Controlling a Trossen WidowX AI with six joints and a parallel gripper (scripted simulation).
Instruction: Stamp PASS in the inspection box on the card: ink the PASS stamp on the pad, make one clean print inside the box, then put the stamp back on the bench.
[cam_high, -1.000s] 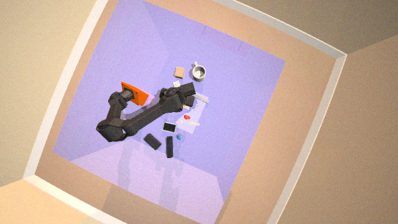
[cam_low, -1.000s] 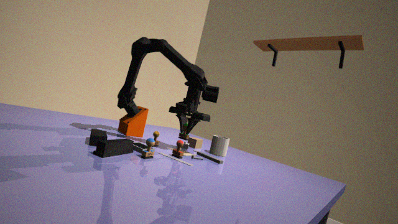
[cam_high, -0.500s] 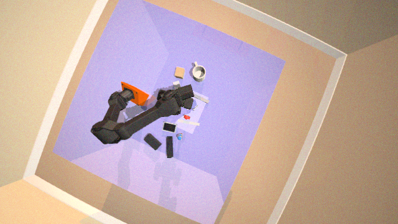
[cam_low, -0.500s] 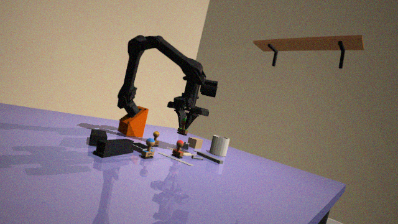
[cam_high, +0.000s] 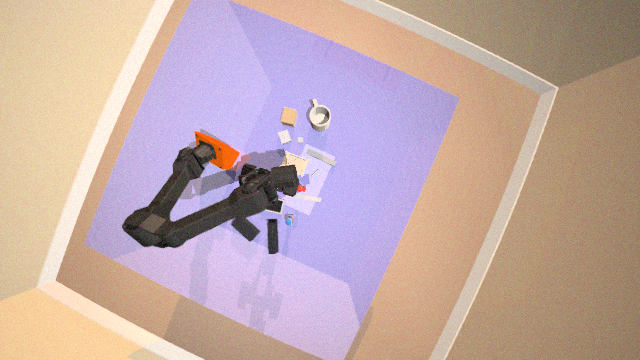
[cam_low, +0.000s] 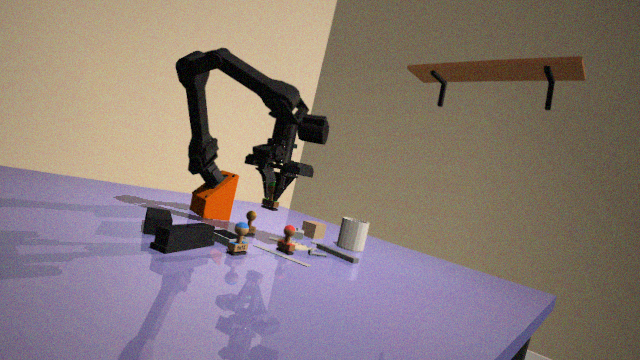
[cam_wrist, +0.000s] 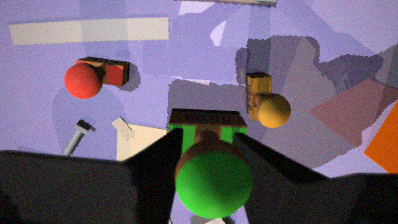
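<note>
Right now the ink pad is 11 cm to the right of my gripper tip and 10 cm below it. From my gripper tip the other things lie so: green stamp: right at my gripper tip; orange-knobbed stamp: 5 cm behind, 9 cm below; red-knobbed stamp: 9 cm ahead, 9 cm below.
</note>
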